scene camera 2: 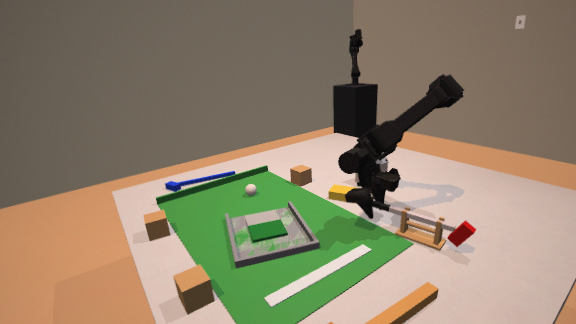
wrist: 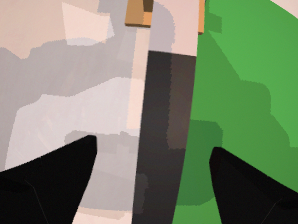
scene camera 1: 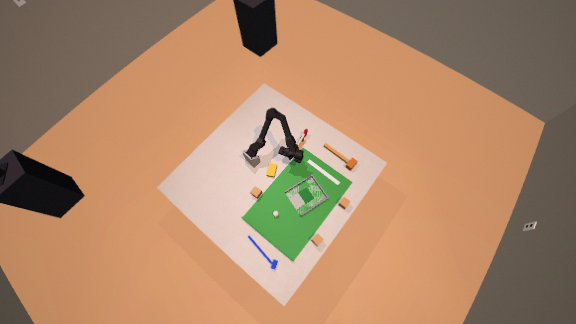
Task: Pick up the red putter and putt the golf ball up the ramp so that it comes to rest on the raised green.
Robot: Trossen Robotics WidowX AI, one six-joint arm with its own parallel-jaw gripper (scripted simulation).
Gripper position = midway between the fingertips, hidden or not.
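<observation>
Gripper of mine [scene camera 2: 376,214], visible in the wrist view as well [wrist: 155,150]: open, holding nothing.
</observation>
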